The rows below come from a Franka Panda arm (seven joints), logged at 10 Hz.
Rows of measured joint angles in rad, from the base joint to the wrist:
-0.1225, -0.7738, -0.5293, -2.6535, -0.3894, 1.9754, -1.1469
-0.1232, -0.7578, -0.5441, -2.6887, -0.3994, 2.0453, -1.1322
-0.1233, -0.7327, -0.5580, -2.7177, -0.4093, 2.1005, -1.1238
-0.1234, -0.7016, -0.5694, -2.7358, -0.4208, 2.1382, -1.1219
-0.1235, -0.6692, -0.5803, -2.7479, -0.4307, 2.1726, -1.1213
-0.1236, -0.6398, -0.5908, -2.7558, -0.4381, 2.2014, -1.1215
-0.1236, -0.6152, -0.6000, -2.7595, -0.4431, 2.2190, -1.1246
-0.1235, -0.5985, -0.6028, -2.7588, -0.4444, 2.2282, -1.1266
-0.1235, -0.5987, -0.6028, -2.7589, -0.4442, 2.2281, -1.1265
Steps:
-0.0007, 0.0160, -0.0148, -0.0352, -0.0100, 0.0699, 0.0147
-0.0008, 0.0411, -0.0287, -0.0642, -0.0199, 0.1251, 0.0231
-0.0009, 0.0722, -0.0401, -0.0823, -0.0314, 0.1628, 0.0250
-0.0010, 0.1046, -0.0510, -0.0944, -0.0413, 0.1972, 0.0256
-0.0011, 0.1340, -0.0615, -0.1023, -0.0487, 0.2260, 0.0254
-0.0011, 0.1586, -0.0707, -0.1060, -0.0537, 0.2436, 0.0223
-0.0010, 0.1753, -0.0735, -0.1053, -0.0550, 0.2528, 0.0203
-0.0010, 0.1751, -0.0735, -0.1054, -0.0548, 0.2527, 0.0204

